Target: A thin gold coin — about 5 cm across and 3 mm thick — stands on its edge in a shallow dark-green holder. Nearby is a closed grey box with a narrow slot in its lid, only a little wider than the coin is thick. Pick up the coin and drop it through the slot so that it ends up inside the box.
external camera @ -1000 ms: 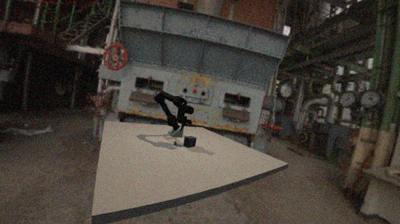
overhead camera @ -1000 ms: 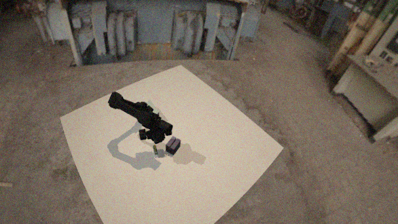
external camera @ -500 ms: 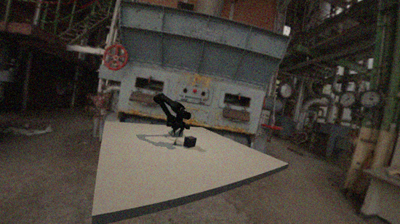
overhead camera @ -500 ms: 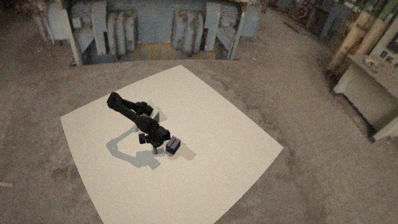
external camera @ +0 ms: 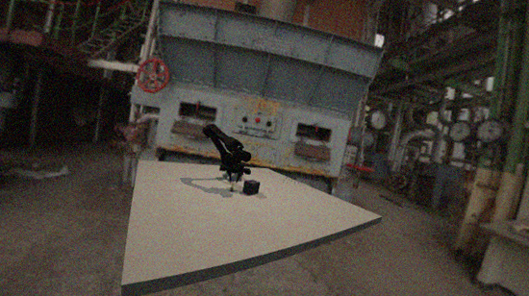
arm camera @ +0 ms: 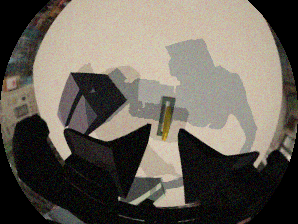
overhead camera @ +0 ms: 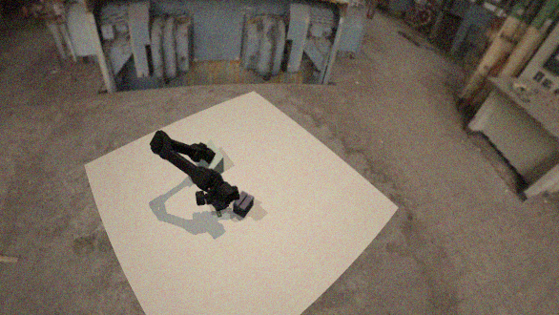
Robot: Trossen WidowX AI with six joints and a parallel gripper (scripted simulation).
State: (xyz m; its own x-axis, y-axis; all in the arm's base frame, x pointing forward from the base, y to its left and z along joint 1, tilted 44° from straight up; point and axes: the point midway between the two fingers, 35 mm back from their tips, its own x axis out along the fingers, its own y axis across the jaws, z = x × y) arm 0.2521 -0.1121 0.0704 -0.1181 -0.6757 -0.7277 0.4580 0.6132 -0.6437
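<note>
The gold coin is 2 cm below my gripper tip.
</note>
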